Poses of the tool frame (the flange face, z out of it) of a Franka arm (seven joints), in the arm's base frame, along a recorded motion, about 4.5 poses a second.
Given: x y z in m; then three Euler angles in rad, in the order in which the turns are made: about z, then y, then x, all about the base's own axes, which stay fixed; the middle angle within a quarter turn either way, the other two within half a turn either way.
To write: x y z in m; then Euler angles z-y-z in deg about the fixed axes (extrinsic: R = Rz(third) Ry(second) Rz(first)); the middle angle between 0 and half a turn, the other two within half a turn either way. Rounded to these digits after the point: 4 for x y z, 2 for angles.
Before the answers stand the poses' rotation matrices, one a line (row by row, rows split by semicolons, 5 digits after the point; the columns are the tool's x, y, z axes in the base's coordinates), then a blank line. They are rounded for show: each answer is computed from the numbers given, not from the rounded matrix.
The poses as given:
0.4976, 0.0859, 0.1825, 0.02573, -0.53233, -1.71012
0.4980, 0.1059, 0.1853, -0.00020, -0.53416, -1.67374
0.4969, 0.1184, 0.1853, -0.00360, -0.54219, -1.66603
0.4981, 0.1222, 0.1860, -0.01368, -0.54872, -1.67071
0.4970, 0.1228, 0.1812, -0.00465, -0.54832, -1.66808
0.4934, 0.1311, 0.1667, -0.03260, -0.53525, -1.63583
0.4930, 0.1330, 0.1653, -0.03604, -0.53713, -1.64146
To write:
0.86134 -0.02217 -0.50754; 0.49889 -0.15176 0.85328; -0.09594 -0.98817 -0.11966
0.86070 0.00017 -0.50912; 0.50644 -0.10266 0.85614; -0.05212 -0.99472 -0.08845
0.85658 0.00308 -0.51601; 0.51401 -0.09324 0.85270; -0.04548 -0.99564 -0.08145
0.85311 0.01167 -0.52160; 0.52031 -0.09264 0.84894; -0.03841 -0.99563 -0.08510
0.85339 0.00397 -0.52125; 0.51924 -0.09472 0.84937; -0.04600 -0.99550 -0.08289
0.85968 0.02804 -0.51006; 0.51083 -0.04836 0.85832; -0.00060 -0.99844 -0.05590
0.85862 0.03096 -0.51167; 0.51261 -0.05217 0.85704; -0.00016 -0.99816 -0.06066

0.4976, 0.0859, 0.1825, -84.45, 96.87, 120.74
0.4980, 0.1059, 0.1853, -87.00, 95.07, 120.74
0.4969, 0.1184, 0.1853, -87.38, 94.67, 121.18
0.4981, 0.1222, 0.1860, -87.79, 94.88, 121.57
0.4970, 0.1228, 0.1812, -87.35, 94.75, 121.54
0.4934, 0.1311, 0.1667, -89.97, 93.20, 120.72
0.4930, 0.1330, 0.1653, -89.99, 93.48, 120.84

